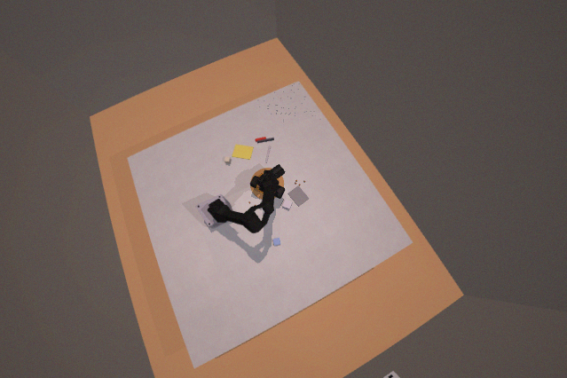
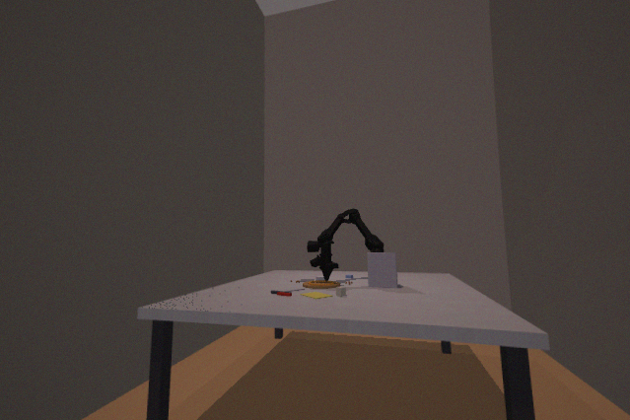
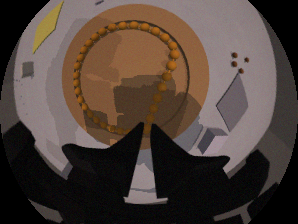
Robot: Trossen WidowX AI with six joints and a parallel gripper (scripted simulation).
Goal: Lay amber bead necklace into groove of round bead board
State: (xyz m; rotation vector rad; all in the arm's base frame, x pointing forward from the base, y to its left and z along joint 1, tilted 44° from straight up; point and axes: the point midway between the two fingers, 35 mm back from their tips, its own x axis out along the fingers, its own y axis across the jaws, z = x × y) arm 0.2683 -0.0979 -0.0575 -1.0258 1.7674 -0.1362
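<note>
Now: gripper tip 5 cm to the right of the round bead board, 2 cm short of it and 1 cm above it. Round my gripper tip: blue cube 27 cm to the right, 10 cm behind, 1 cm below; then thin grey bar 22 cm to the left, 12 cm ahead, 2 cm below; then grey square plate 14 cm ahead, 11 cm to the right, 2 cm below.
</note>
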